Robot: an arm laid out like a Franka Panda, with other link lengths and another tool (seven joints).
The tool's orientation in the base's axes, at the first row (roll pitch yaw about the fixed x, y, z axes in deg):
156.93 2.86 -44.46
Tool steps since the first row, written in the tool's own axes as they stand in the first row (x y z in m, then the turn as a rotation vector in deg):
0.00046 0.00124 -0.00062 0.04 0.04 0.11
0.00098 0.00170 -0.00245 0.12 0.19 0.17
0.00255 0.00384 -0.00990 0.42 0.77 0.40
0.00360 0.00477 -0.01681 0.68 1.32 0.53
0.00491 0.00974 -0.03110 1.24 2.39 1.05
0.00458 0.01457 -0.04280 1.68 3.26 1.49
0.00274 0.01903 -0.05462 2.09 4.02 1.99
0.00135 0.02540 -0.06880 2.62 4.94 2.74
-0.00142 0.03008 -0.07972 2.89 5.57 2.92
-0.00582 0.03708 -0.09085 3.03 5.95 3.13
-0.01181 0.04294 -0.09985 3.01 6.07 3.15
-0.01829 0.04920 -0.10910 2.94 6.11 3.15
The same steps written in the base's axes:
-0.00026 -0.00100 0.00103 -0.03 -0.08 -0.09
0.00038 -0.00122 0.00287 -0.09 -0.25 -0.09
0.00244 -0.00191 0.01047 -0.31 -0.91 -0.09
0.00472 -0.00155 0.01713 -0.51 -1.49 0.00
0.00691 -0.00227 0.03214 -0.95 -2.73 -0.09
0.00723 -0.00238 0.04480 -1.32 -3.73 -0.18
0.00674 -0.00115 0.05750 -1.66 -4.65 -0.36
0.00609 -0.00094 0.07309 -2.09 -5.82 -0.72
0.00452 0.00056 0.08510 -2.35 -6.48 -0.65
0.00039 0.00170 0.09828 -2.55 -6.88 -0.70
-0.00481 0.00419 0.10914 -2.65 -6.95 -0.67
-0.01054 0.00682 0.12042 -2.72 -6.93 -0.65

